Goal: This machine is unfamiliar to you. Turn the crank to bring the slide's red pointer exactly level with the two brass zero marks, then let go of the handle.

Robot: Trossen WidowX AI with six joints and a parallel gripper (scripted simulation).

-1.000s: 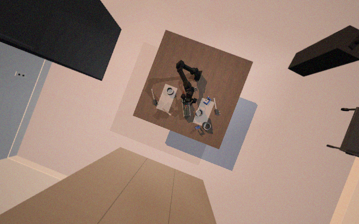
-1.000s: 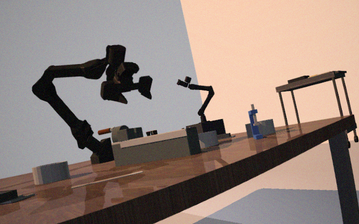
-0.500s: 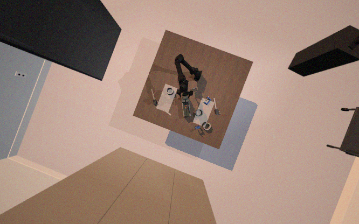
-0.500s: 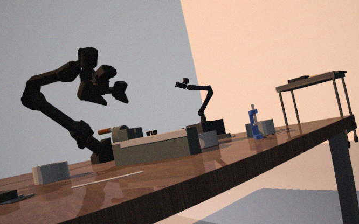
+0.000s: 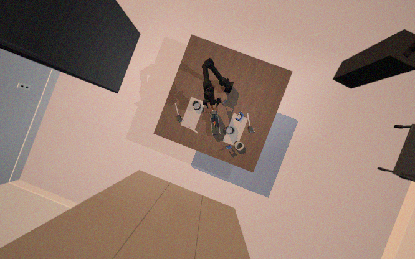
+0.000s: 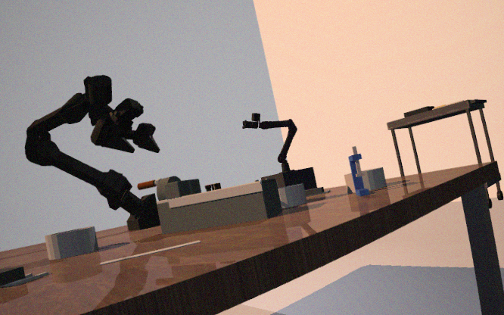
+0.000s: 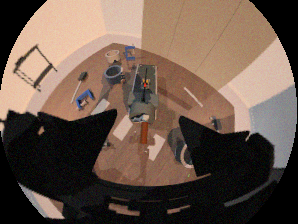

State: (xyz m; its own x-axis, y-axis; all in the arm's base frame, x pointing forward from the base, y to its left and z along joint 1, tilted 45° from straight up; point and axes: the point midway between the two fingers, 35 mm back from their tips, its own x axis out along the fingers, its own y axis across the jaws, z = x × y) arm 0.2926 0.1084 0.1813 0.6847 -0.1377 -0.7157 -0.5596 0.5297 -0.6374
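Right now my gripper tip is 80 mm above the crank handle, 20 mm past it and 10 mm to the left of it. Round my gripper tip: red pointer: 120 mm below, 110 mm ahead, 90 mm to the left; thin white rod: 310 mm ahead, 200 mm below, 110 mm to the right.
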